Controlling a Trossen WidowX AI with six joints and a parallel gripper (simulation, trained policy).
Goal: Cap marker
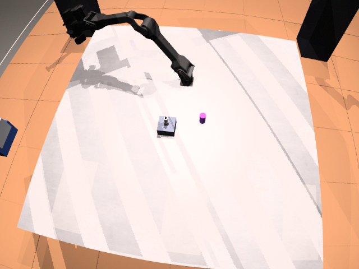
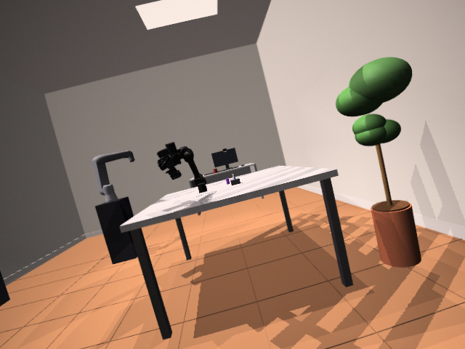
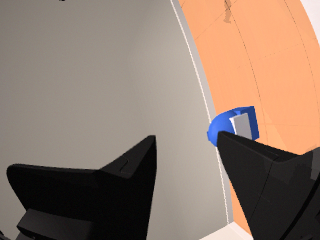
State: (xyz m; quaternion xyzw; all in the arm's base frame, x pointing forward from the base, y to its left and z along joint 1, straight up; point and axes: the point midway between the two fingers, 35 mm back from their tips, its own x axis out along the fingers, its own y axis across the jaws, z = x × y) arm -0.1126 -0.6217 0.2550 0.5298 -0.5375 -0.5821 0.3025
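My gripper tip is now 75 cm to the right of the purple cap, 35 cm short of it and 22 cm above it. The rest, counted from my gripper tip: grey holder block 60 cm to the left, 40 cm ahead, 22 cm below.
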